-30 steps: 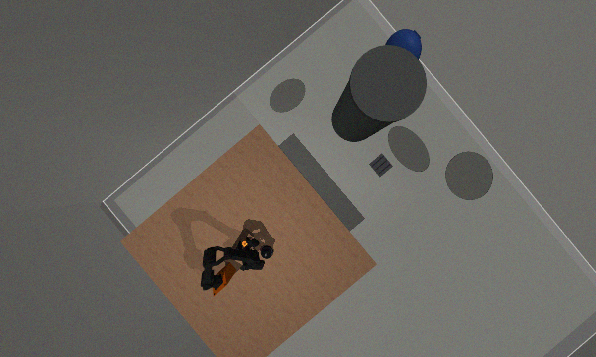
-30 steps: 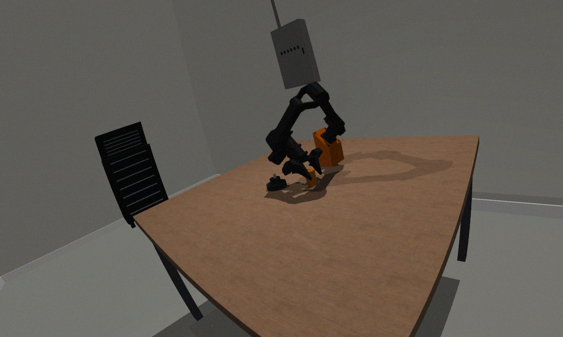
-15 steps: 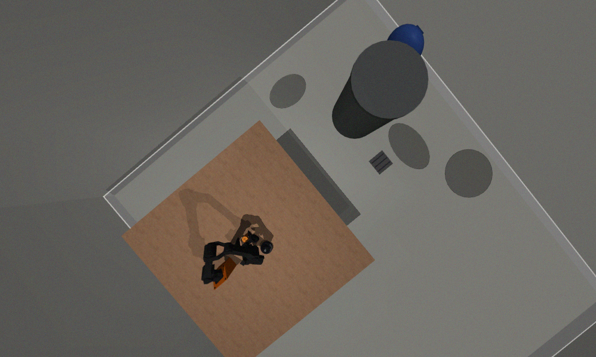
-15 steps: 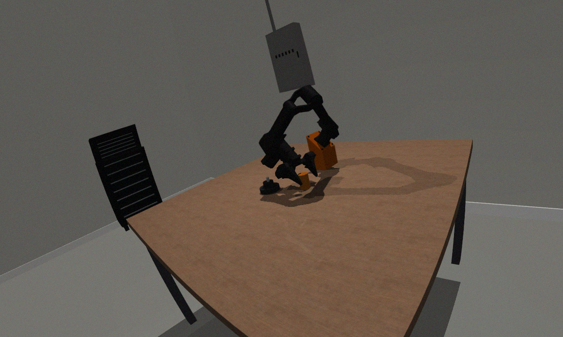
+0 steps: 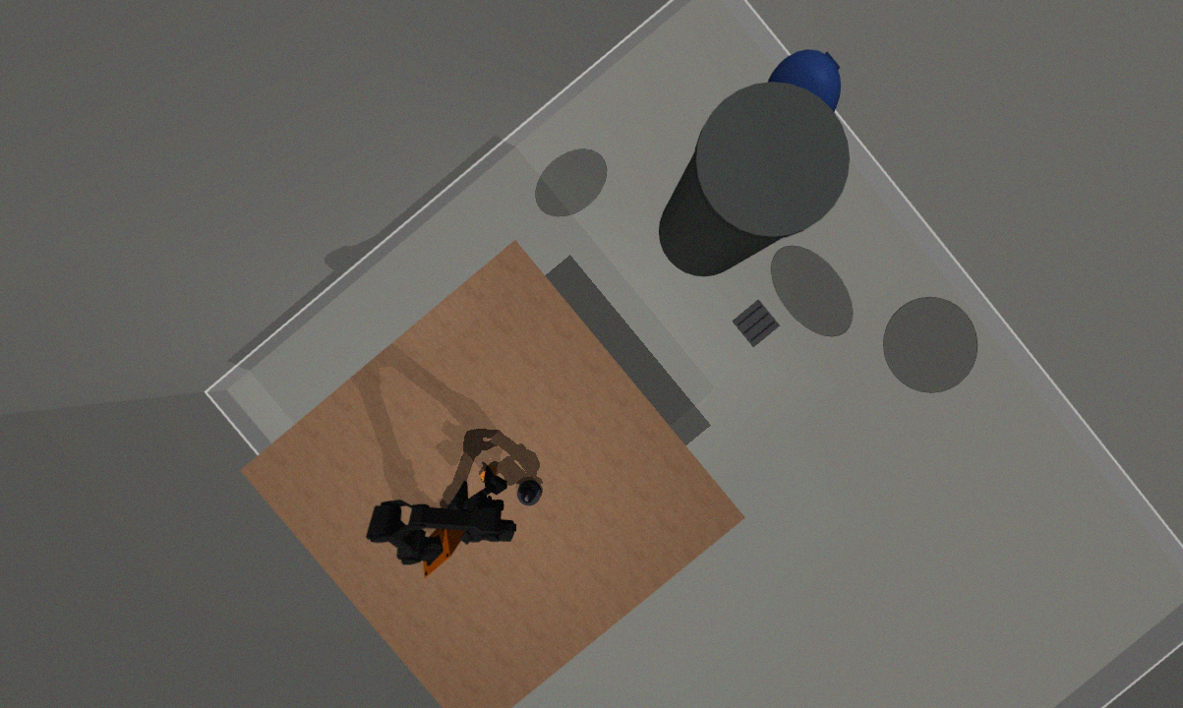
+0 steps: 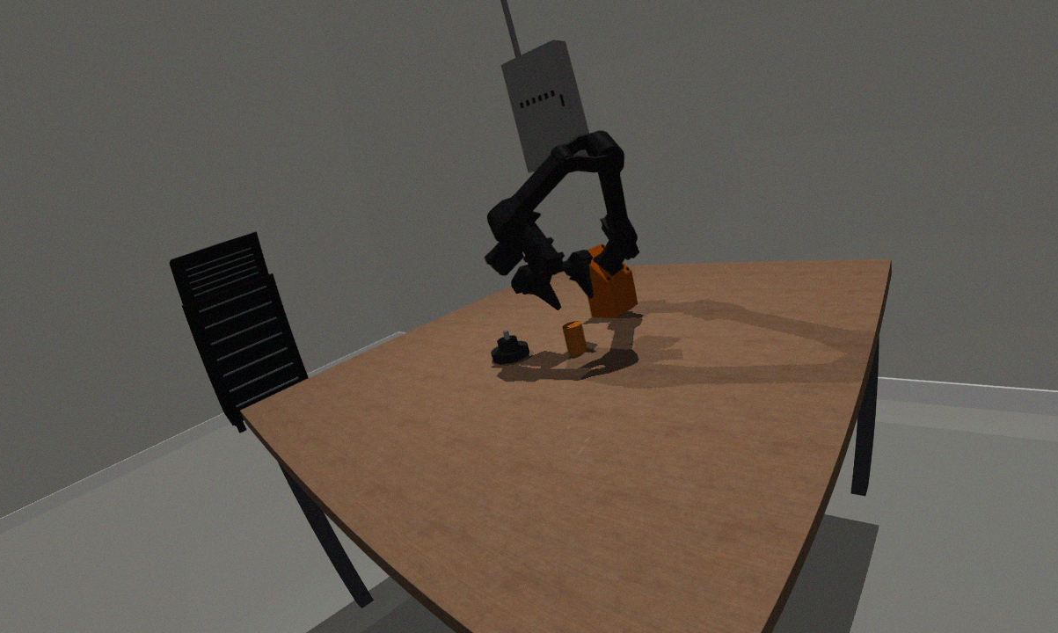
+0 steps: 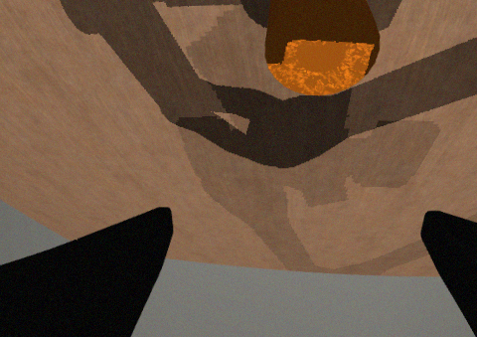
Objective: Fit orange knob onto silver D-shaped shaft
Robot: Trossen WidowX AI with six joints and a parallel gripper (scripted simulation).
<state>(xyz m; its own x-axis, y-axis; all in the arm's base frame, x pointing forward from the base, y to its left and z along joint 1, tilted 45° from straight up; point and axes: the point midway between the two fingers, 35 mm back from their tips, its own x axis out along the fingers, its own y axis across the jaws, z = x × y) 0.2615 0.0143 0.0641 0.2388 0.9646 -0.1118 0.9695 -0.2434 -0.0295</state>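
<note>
Now: gripper tip 7 cm above the orange knob, 3 cm to the left of it and 1 cm past it. The rest, counted from my gripper tip: round black pedestal: 18 cm to the right, 8 cm below, 3 cm ahead.
</note>
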